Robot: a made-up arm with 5 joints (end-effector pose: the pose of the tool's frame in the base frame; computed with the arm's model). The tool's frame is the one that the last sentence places. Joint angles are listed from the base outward.
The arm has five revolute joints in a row. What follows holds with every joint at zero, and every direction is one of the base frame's. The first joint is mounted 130 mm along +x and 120 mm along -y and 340 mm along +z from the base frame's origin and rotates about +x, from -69.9 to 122.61 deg. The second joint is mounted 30 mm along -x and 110 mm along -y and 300 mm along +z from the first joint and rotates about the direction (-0.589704, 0.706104, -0.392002), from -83.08 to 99.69 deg. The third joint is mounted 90 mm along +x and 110 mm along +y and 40 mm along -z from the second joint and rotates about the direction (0.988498, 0.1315, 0.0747), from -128.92 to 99.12 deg. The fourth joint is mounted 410 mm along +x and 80 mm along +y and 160 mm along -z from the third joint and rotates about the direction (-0.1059, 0.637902, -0.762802), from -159.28 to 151.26 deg. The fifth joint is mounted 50 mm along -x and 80 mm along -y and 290 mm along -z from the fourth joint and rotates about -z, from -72.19 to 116.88 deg. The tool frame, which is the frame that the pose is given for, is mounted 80 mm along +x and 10 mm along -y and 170 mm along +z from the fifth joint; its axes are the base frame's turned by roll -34.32, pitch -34.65 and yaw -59.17 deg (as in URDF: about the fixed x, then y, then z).
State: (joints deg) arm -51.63 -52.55 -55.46 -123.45 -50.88
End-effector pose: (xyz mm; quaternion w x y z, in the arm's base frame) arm 616.5 417.7 561.6 0.0559 -0.0813 -0.5524 0.8277
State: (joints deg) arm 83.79 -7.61 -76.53 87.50 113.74
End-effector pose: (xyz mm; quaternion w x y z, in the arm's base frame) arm 440.1 -307.9 334.4 0.6348 0.4755 -0.4234 0.4378
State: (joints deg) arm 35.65 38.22 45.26 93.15 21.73
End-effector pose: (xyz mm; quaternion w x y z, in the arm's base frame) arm 349.5 -82.1 308.2 0.1664 -0.6256 0.7490 -0.1412
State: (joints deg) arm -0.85 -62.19 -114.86 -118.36 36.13
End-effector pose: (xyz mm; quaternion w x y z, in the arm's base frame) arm 545.5 -121.8 1142.8 0.3905 -0.2827 -0.8755 -0.0319
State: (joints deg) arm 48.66 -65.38 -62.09 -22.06 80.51
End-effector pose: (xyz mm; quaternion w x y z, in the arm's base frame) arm 560.7 -691.2 645.4 0.2022 0.2514 0.2073 -0.9235
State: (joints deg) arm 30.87 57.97 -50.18 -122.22 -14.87
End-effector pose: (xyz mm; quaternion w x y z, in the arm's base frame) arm 393.7 -373.5 -48.2 0.8617 0.0001 -0.3440 0.3730
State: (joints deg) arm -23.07 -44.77 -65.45 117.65 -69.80
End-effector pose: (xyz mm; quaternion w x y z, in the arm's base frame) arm 556.5 101.5 676.9 0.4986 -0.4613 -0.0169 -0.7337
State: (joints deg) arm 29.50 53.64 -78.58 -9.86 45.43
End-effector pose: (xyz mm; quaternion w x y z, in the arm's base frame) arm 495.6 -624.6 252.4 0.2562 -0.7897 -0.3804 -0.4075
